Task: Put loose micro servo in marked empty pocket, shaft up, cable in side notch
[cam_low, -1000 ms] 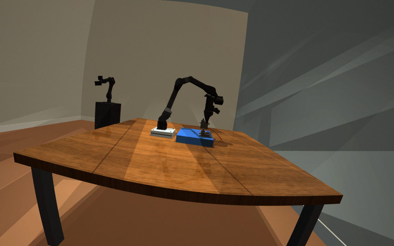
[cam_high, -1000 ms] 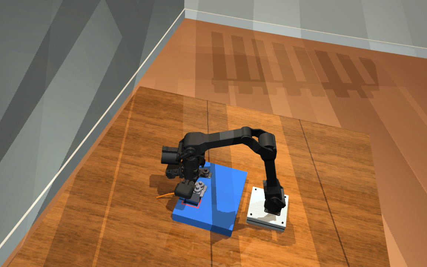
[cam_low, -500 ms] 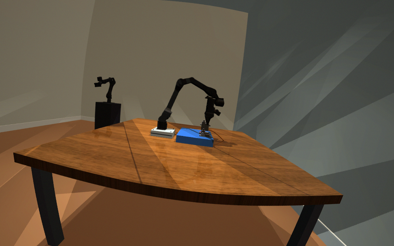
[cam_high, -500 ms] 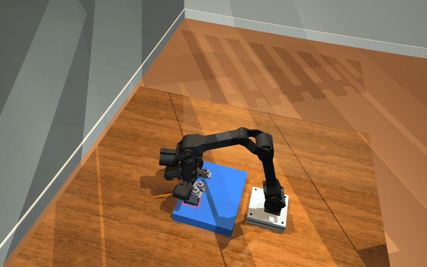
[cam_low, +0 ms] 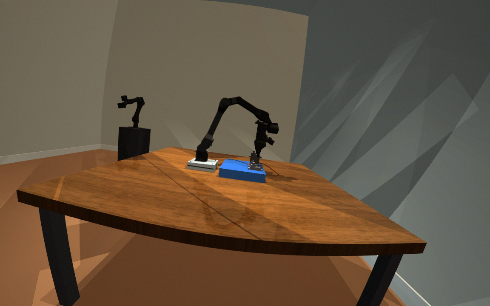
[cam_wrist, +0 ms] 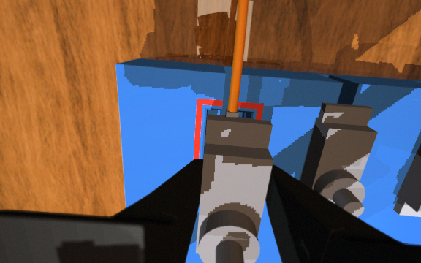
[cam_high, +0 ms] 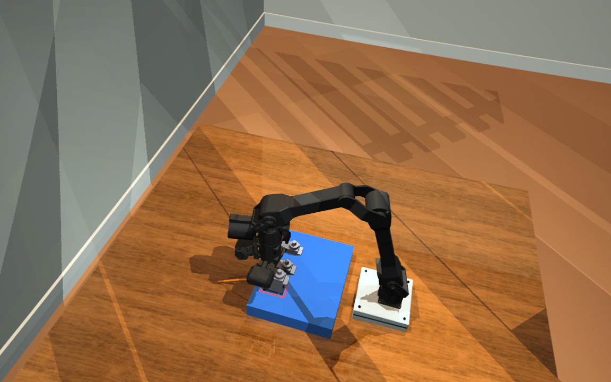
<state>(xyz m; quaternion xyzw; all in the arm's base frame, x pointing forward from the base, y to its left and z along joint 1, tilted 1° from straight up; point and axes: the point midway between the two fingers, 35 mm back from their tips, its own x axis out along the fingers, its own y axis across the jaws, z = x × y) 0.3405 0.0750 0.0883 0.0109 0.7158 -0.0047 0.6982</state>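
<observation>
My gripper tip is 130 mm past the blue deck, 80 mm above it and 70 mm to the left of it.
</observation>
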